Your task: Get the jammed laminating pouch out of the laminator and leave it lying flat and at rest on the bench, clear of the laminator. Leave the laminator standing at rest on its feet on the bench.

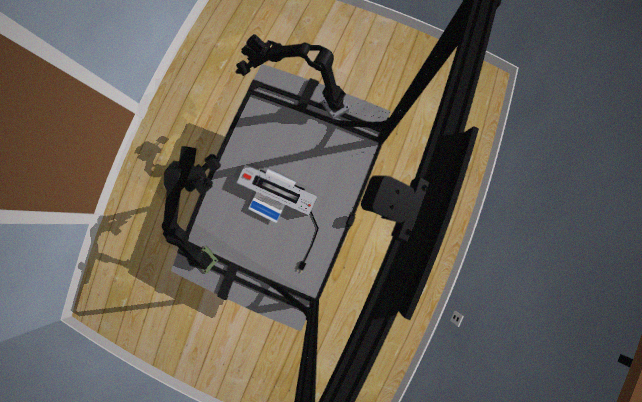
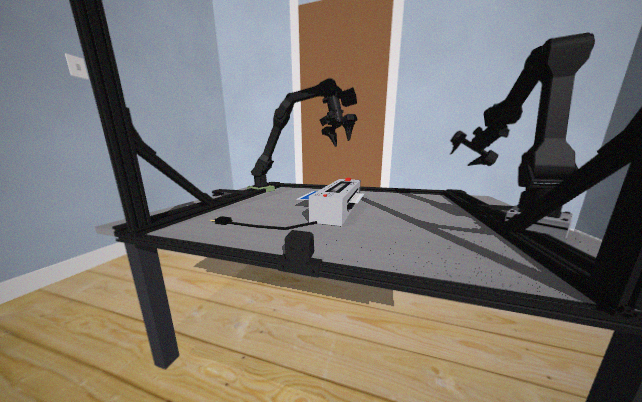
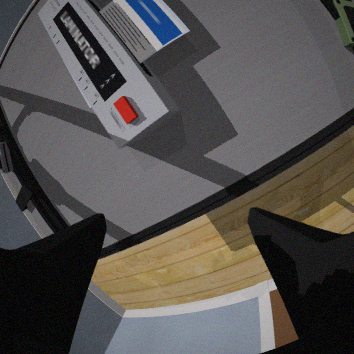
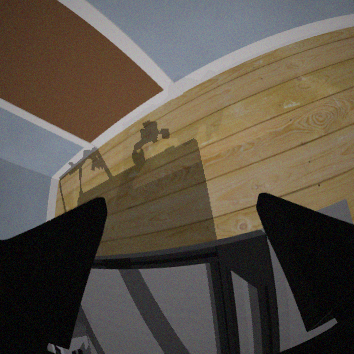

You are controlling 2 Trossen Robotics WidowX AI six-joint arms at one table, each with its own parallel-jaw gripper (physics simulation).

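Places are measured from the left arm's base along level axes (x right, y ahead, z up), in metres.
Pixels of known places: left gripper, fingertip midpoint: [image 1: 211, 172] [image 2: 342, 143] [image 3: 177, 219]; right gripper, fingertip midpoint: [image 2: 459, 159] [image 4: 183, 203]; left arm's base, link origin: [image 1: 204, 260] [image 2: 260, 186]; right arm's base, link origin: [image 1: 335, 104] [image 2: 539, 212].
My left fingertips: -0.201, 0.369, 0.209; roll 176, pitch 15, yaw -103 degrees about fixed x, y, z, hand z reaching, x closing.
Ahead of a thing's pixels: the offset from my left fingertips to its top centre, as dx, dy, dz. "*": to the spot under its first point. Level surfaces: height alone.
The white laminator [image 1: 303, 201] [image 2: 326, 212] [image 3: 87, 56] stands upright on the grey bench {dz -0.234} [image 1: 250, 245] [image 2: 400, 250] [image 3: 270, 75], with a red button at one end. The laminating pouch {+0.225, +0.104, -0.193} [image 1: 265, 210] [image 2: 306, 195] [image 3: 159, 24], white with a blue band and grey printed lines, sticks out of one long side, raised above the bench. Its inner part is hidden in the laminator. My left gripper [image 1: 210, 174] [image 2: 342, 142] [image 3: 177, 219] is open and empty, high near the bench edge, beyond the red-button end. My right gripper [image 2: 460, 158] [image 4: 183, 203] is open and empty, high up, away from the laminator.
A pale flap {* +0.197, +0.191, -0.193} [image 1: 280, 178] [image 2: 356, 200] projects from the laminator's other long side. A black cord {* +0.494, +0.140, -0.226} [image 1: 317, 229] [image 2: 255, 226] runs from the end opposite the red button to a plug {+0.564, -0.039, -0.220} [image 1: 300, 266] [image 2: 223, 220] on the bench. Black frame rails border the bench; posts rise at its corners.
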